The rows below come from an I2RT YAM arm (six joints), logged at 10 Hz.
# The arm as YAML. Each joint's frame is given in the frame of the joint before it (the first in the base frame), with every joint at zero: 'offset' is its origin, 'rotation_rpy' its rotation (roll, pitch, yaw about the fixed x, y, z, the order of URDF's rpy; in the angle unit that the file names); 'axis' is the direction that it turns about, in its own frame. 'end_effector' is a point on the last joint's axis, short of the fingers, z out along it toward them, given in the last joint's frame.
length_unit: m
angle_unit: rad
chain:
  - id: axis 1
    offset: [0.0, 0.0, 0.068]
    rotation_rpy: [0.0, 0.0, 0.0]
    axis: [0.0, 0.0, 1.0]
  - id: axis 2
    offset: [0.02, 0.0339, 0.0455]
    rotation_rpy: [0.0, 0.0, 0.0]
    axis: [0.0, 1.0, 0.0]
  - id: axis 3
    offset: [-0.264, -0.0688, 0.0]
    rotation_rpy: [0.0, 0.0, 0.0]
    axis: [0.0, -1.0, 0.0]
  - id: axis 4
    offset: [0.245, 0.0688, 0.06]
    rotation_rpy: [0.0, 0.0, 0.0]
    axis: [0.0, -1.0, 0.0]
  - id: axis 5
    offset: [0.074, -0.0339, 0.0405]
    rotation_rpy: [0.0, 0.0, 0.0]
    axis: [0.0, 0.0, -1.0]
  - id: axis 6
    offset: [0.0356, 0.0, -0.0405]
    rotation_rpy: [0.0, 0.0, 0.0]
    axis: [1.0, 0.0, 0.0]
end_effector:
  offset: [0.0, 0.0, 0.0]
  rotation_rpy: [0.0, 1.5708, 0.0]
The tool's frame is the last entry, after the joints.
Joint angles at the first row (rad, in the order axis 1, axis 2, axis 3, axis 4, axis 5, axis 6):
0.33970 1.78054 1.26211 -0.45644 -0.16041 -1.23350
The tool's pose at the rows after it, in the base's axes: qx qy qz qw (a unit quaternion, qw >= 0); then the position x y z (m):
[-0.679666 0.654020 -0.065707 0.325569 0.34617 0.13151 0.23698]
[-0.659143 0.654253 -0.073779 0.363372 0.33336 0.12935 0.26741]
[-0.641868 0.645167 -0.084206 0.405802 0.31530 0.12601 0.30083]
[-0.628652 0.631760 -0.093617 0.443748 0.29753 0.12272 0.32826]
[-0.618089 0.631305 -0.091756 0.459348 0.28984 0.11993 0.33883]
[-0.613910 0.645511 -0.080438 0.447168 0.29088 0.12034 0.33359]
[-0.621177 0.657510 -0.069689 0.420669 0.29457 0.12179 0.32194]
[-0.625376 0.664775 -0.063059 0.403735 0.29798 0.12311 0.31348]
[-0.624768 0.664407 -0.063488 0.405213 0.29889 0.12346 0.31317]
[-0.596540 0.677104 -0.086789 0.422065 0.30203 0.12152 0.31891]
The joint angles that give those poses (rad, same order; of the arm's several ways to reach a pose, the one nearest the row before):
0.34770 1.70920 1.26209 -0.46290 -0.16042 -1.20643
0.35419 1.61995 1.26213 -0.46713 -0.16080 -1.16103
0.36334 1.51695 1.26212 -0.47284 -0.16157 -1.12975
0.37329 1.42883 1.26212 -0.47246 -0.16269 -1.11066
0.37326 1.39258 1.26210 -0.47512 -0.16881 -1.08779
0.37327 1.40365 1.26174 -0.49611 -0.16881 -1.06222
0.37328 1.43301 1.26174 -0.53045 -0.16879 -1.06221
0.37328 1.45668 1.26173 -0.54683 -0.16842 -1.06221
0.37326 1.45933 1.26174 -0.54076 -0.16843 -1.06146
0.36985 1.45285 1.26210 -0.49457 -0.11615 -1.01949

